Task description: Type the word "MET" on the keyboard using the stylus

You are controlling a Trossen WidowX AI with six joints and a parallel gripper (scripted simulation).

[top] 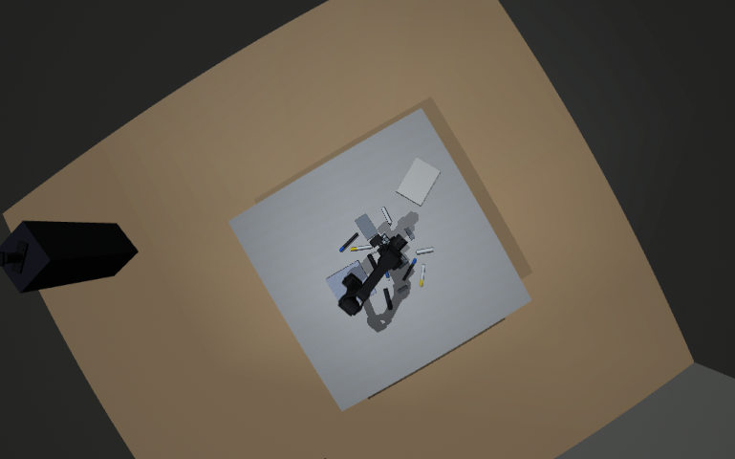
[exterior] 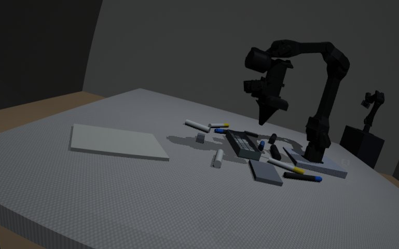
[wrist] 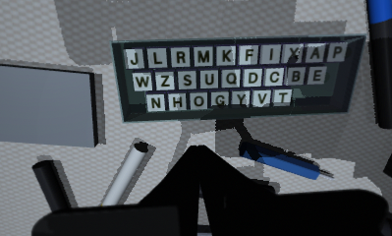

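The blue stylus lies 8 cm behind my gripper tip, 12 cm to the right of it and 9 cm below it. The rest, counted from my gripper tip: grey pad 1 cm ahead, 16 cm to the left, 9 cm below; white pad 40 cm ahead, 16 cm to the left, 9 cm below.
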